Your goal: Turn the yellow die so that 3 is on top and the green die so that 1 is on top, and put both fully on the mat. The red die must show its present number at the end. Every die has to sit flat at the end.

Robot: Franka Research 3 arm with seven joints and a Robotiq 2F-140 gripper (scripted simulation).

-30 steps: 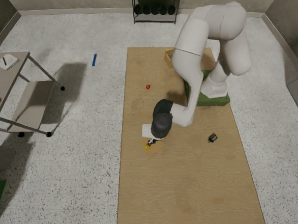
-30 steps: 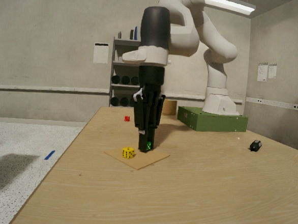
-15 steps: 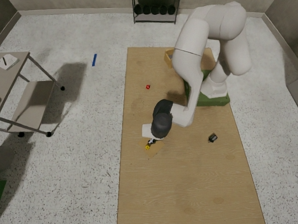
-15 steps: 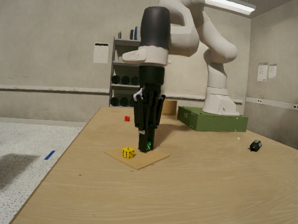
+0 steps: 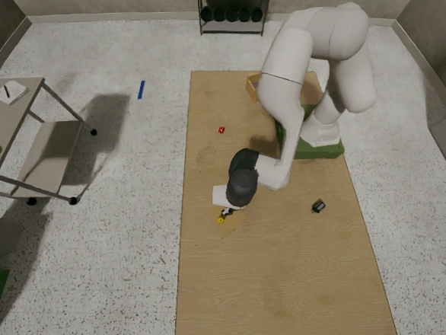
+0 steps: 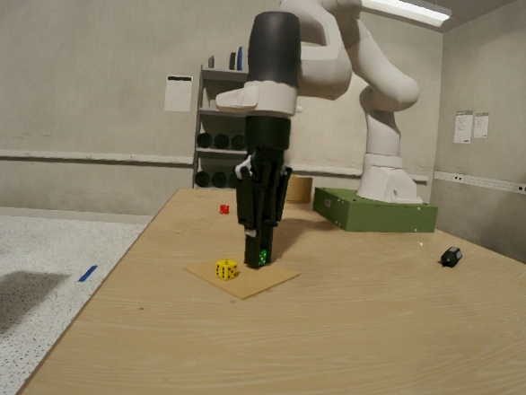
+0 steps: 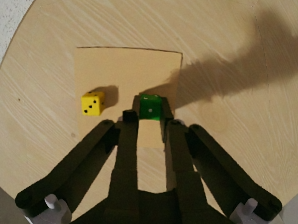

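My gripper is now 20 mm above the green die. Round my hand: black object (420 mm behind, 30 mm below, 10 mm to the right); then tan mat (40 mm below, 30 mm ahead, 20 mm to the left); then yellow die (50 mm to the left, 50 mm ahead, 30 mm below).
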